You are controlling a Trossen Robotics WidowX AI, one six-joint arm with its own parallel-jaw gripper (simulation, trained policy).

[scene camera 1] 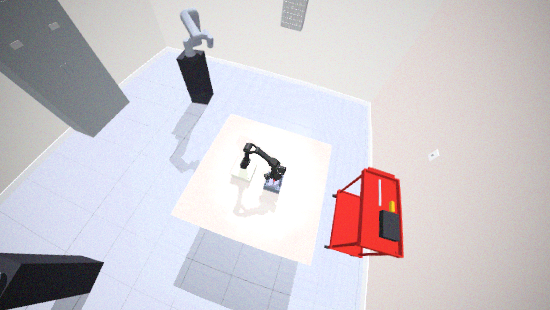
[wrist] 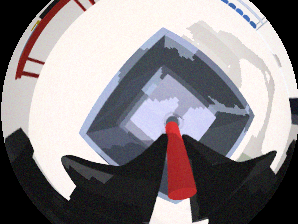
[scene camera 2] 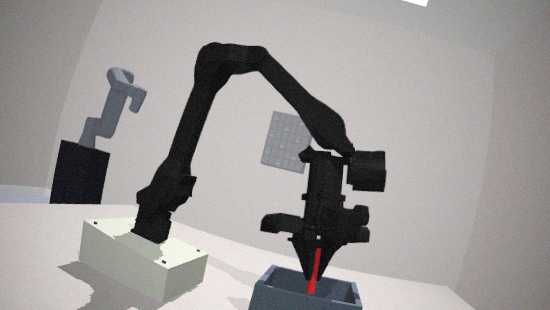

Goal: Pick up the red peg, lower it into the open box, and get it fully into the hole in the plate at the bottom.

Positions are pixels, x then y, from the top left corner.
Labels:
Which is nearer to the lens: the red peg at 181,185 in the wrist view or the pale plate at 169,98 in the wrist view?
The red peg.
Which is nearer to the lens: the red peg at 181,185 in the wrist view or the grey box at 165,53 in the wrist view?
The red peg.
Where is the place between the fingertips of the gripper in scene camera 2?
At 312,280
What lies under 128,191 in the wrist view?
The gripper.

